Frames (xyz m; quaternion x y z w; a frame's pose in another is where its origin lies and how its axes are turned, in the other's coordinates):
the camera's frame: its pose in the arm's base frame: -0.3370 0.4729 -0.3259 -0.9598 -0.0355 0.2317 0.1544
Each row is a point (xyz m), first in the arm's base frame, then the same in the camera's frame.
Working: the arm's base frame: its pose in the camera's frame: 0.0925 0.3461 -0.5613 0.9598 0.0355 -0.2317 0.1544

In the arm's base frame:
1: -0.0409 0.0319 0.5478
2: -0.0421 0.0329 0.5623
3: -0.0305 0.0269 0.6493
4: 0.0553 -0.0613 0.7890
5: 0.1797 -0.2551 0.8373
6: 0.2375 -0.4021 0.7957
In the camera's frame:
1: -0.1771 0.1445 -0.9966
2: -0.1843 0.1390 -1.0081
3: -0.2125 0.1175 -1.0885
4: -0.2091 0.1573 -1.2704
5: -0.1464 0.3258 -1.4221
6: -0.0974 0.4782 -1.4545

